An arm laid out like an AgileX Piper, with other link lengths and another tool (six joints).
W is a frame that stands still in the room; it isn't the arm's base.
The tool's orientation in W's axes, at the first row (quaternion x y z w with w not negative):
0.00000, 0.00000, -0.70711, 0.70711
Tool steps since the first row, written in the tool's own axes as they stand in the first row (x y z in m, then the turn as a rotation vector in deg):
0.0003, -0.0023, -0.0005, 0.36, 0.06, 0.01
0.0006, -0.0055, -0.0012, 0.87, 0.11, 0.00
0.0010, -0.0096, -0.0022, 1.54, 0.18, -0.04
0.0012, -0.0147, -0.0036, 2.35, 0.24, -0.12
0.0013, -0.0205, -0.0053, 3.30, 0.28, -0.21
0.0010, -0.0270, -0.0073, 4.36, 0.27, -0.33
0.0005, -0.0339, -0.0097, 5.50, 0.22, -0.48
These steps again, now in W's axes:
-0.0023, -0.0003, -0.0005, 0.06, -0.36, 0.01
-0.0055, -0.0006, -0.0012, 0.11, -0.87, 0.00
-0.0096, -0.0010, -0.0022, 0.18, -1.54, -0.04
-0.0147, -0.0012, -0.0036, 0.24, -2.35, -0.12
-0.0205, -0.0013, -0.0053, 0.28, -3.30, -0.21
-0.0270, -0.0010, -0.0073, 0.27, -4.36, -0.33
-0.0339, -0.0005, -0.0097, 0.22, -5.50, -0.48

